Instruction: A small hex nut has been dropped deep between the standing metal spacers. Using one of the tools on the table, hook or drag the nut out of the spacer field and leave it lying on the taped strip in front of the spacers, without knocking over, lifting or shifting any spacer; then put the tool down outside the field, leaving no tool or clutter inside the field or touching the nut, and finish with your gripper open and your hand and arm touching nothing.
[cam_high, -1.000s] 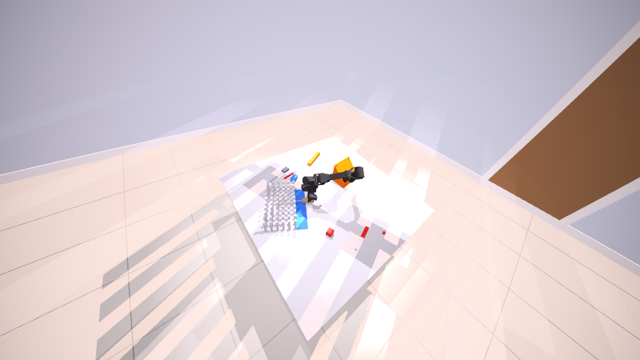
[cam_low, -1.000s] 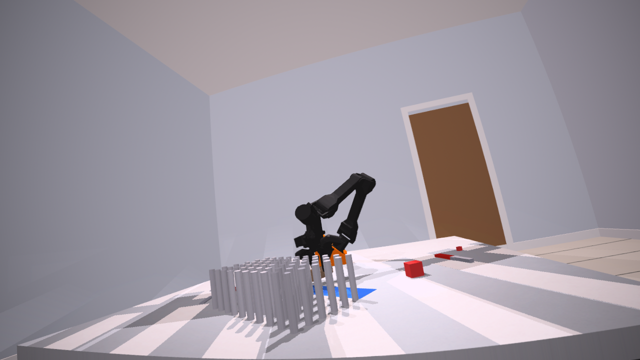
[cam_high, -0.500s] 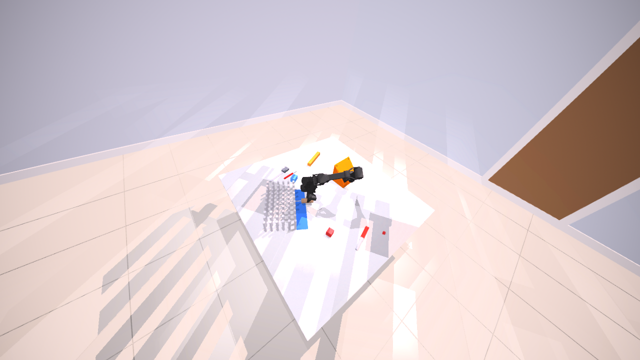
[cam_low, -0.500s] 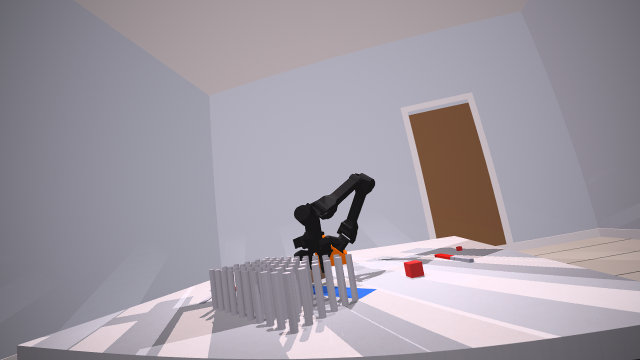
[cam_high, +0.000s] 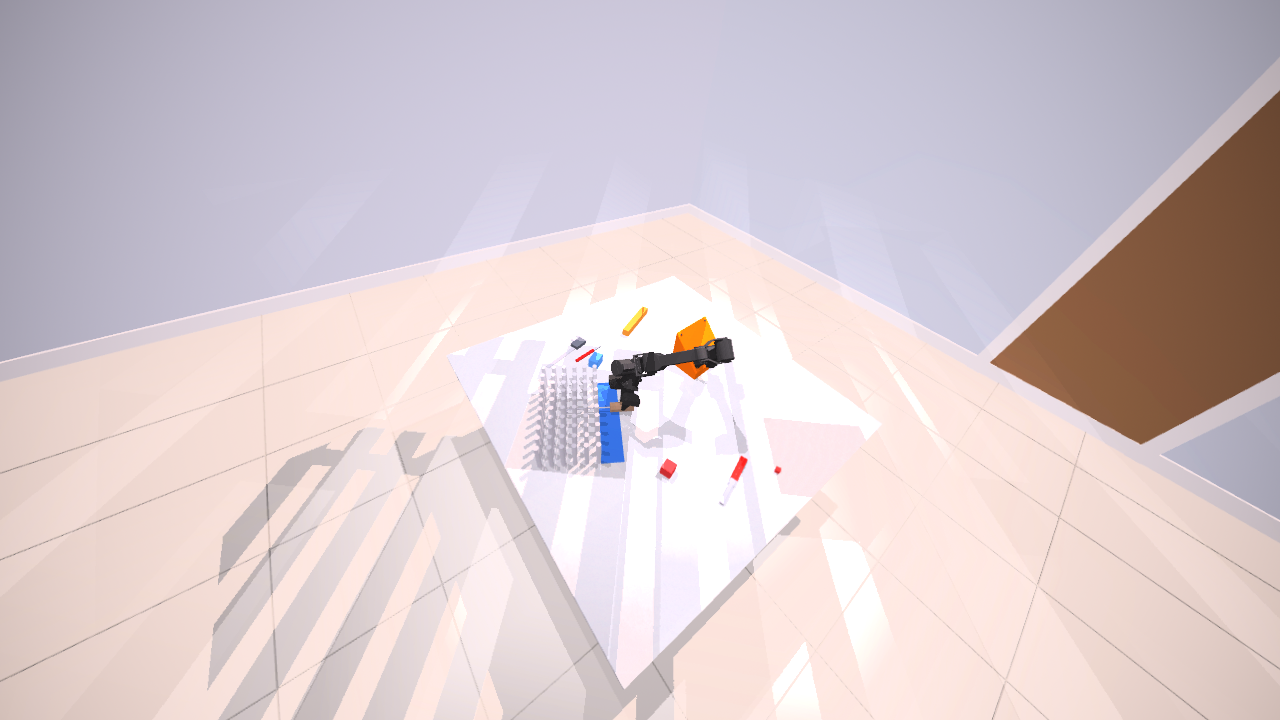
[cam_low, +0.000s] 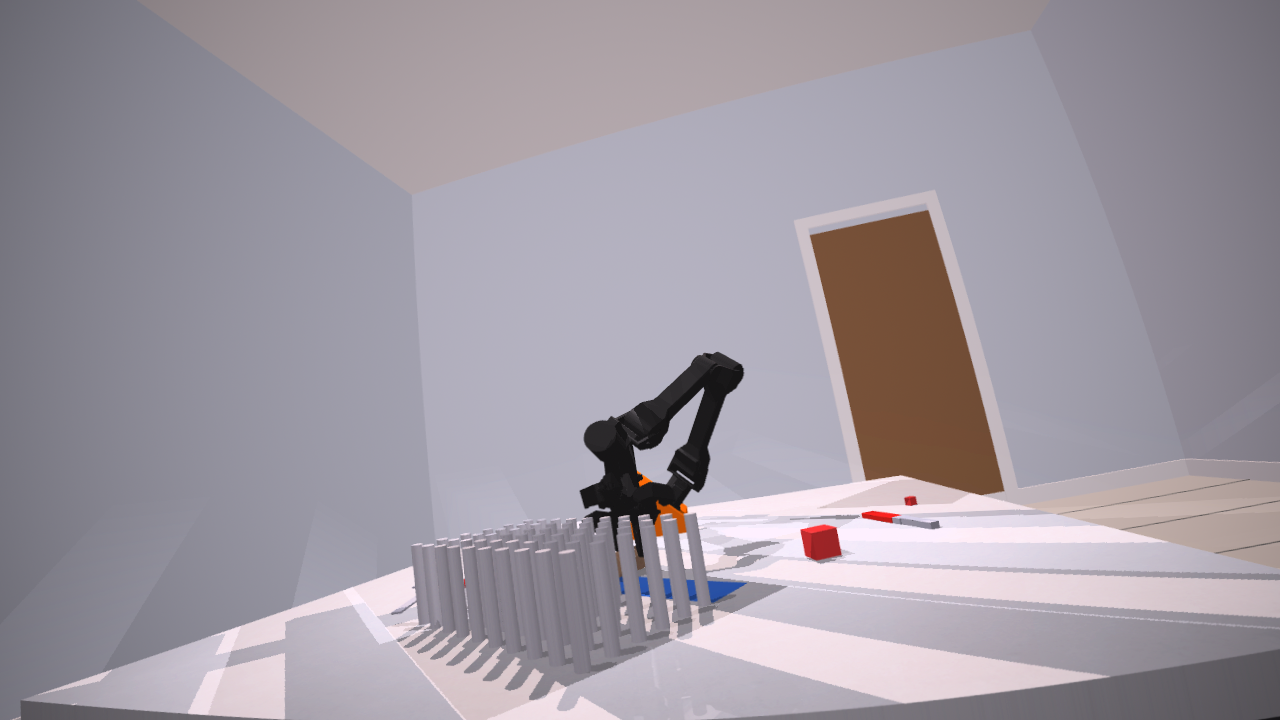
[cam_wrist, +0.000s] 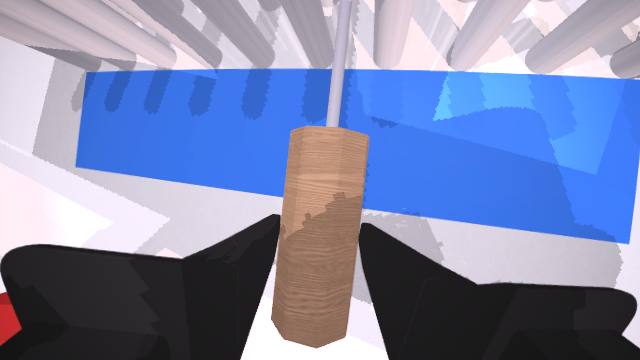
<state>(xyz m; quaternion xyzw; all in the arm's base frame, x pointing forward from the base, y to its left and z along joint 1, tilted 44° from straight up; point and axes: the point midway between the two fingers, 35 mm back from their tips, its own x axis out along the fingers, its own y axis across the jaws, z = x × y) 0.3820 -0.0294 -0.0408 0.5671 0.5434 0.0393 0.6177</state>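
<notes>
My gripper tip is 6 cm short of the blue taped strip and 2 cm above it. Also, from my gripper tip: blue block: 9 cm behind, 26 cm to the right; yellow bar: 42 cm behind, 36 cm to the right, 1 cm below; thin red stick: 13 cm behind, 33 cm to the right, 2 cm below.
</notes>
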